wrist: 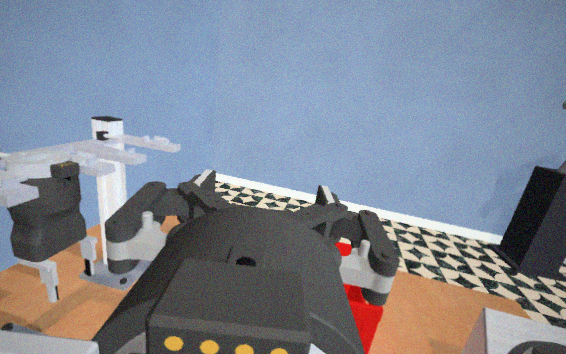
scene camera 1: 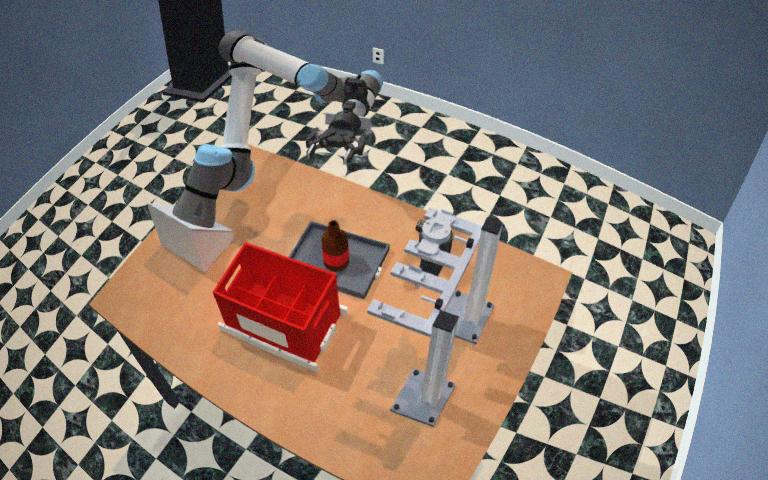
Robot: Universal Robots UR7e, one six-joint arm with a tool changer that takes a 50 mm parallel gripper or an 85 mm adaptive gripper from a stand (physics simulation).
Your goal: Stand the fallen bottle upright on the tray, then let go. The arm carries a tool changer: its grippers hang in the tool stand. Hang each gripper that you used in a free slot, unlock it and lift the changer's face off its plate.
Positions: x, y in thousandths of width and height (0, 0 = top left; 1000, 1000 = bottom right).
I see a parallel gripper (scene camera 1: 567, 486) and a brown bottle (scene camera 1: 437, 520).
The wrist view does not show the brown bottle: it is out of frame.
